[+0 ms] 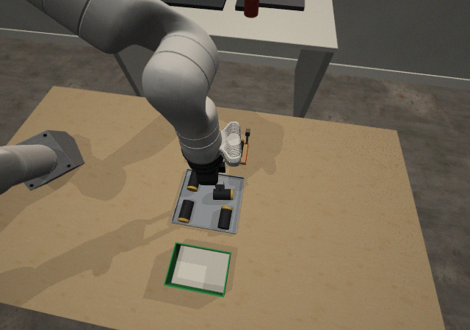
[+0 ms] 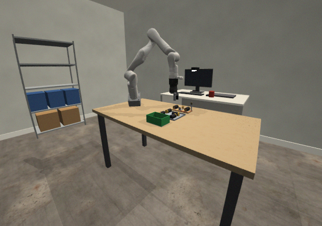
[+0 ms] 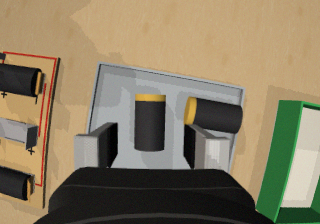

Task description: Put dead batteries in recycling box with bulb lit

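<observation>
Right now the grey tray is 16 cm below my hand, 4 cm behind it and 2 cm to the right of it. Also, from my hand: green recycling box (21 cm to the right, 14 cm below, 2 cm behind).
</observation>
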